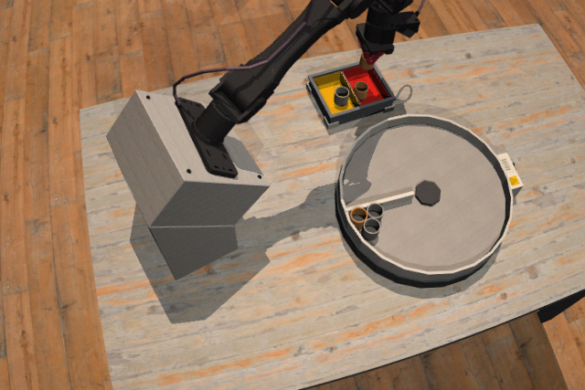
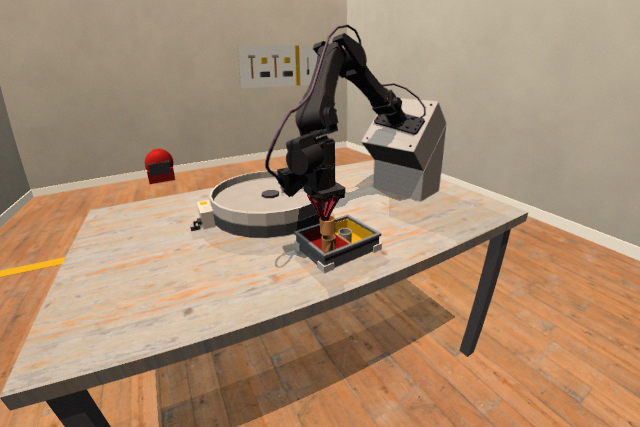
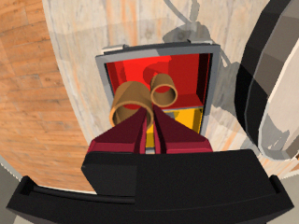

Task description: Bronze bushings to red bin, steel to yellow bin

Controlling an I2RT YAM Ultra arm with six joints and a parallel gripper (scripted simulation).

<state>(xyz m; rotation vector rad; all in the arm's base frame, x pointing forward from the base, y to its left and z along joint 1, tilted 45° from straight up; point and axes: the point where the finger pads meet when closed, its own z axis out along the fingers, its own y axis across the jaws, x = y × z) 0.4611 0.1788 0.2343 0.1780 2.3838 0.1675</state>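
The red bin is 10 mm behind my hand, 20 mm to the right of it and 100 mm below it. Round my hand: turntable (20 mm behind, 370 mm to the right, 60 mm below); then two-part bin tray (50 mm behind, 20 mm to the right, 90 mm below); then yellow bin (100 mm behind, 20 mm to the right, 100 mm below).
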